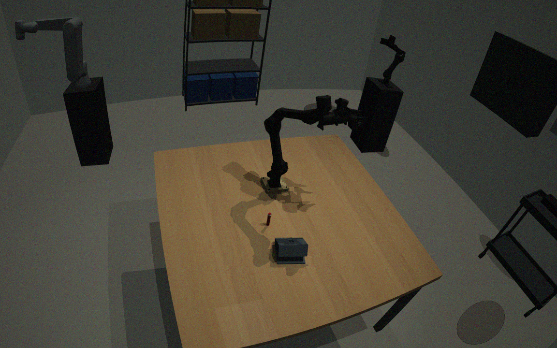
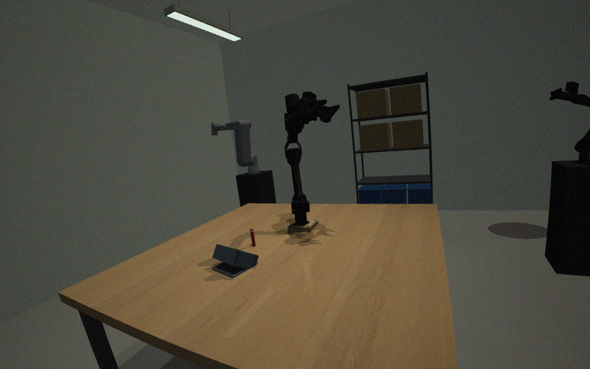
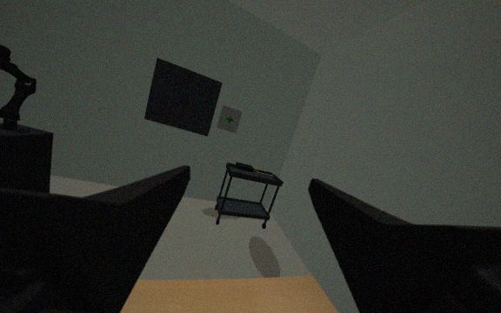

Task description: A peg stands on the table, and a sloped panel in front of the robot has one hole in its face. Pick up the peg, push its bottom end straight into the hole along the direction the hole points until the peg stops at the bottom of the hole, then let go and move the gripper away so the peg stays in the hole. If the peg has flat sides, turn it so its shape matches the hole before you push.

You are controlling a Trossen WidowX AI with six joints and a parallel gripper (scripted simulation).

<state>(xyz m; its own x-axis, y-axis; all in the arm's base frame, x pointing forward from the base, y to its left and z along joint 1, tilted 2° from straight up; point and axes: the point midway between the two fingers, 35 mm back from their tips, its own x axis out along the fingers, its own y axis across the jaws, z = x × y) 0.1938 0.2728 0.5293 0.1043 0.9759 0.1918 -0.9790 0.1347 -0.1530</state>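
My gripper tip is now 510 mm above the red square-sided peg, 400 mm to the left of it and 90 mm short of it. The rest, counted from my gripper tip: sloped panel (530 mm below, 340 mm to the right, 270 mm ahead).
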